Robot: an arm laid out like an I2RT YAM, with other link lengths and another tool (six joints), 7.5 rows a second.
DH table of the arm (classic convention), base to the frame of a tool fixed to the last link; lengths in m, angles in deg. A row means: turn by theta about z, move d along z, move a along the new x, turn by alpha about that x. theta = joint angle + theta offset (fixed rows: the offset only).
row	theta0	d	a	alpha
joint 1	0	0.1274	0.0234	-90
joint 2	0	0	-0.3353	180
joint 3	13.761	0	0.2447	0
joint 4	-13.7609	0.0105	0.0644	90
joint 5	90	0.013	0	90
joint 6	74.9	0.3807	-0.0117	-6.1
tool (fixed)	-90	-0.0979	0	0
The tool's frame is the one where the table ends.
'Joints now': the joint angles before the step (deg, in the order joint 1, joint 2, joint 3, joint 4, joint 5, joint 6). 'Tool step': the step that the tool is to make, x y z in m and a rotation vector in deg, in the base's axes. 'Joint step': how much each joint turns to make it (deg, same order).
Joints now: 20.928, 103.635, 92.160, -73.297, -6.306, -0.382
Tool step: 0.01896, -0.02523, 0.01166, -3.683, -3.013, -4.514
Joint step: -0.808, -0.110, 2.578, -0.939, 4.875, 3.213
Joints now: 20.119, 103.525, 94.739, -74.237, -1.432, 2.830
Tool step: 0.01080, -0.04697, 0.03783, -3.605, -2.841, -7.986
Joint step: -3.387, -1.049, 7.060, -6.623, 4.897, 3.979
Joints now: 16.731, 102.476, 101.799, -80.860, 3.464, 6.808
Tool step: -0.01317, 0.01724, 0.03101, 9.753, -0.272, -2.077
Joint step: -4.108, -2.884, 3.281, -3.433, -9.572, -0.392
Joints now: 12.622, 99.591, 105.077, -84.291, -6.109, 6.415
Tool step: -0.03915, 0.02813, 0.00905, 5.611, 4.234, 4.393
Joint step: 0.153, -1.552, -0.022, -4.962, -7.016, -3.170
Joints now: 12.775, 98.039, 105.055, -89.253, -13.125, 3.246
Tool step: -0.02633, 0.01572, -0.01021, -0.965, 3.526, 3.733
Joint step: 3.760, 0.065, -1.882, -1.703, 0.044, 0.022
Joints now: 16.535, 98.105, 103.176, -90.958, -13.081, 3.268
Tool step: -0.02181, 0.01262, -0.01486, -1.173, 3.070, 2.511
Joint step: 3.584, 0.022, -3.345, 0.329, 0.197, 1.092
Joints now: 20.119, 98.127, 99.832, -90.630, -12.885, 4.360
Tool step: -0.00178, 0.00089, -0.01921, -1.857, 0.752, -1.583
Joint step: 1.749, 0.022, -4.218, 3.585, 1.508, 3.388
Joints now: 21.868, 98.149, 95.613, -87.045, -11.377, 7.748
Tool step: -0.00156, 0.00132, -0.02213, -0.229, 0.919, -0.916
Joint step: 0.263, 0.044, -5.202, 4.547, -0.131, 1.203
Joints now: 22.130, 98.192, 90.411, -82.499, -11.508, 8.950
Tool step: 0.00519, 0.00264, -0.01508, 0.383, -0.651, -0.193
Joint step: 0.000, 0.000, -3.562, 4.349, -0.109, 0.197
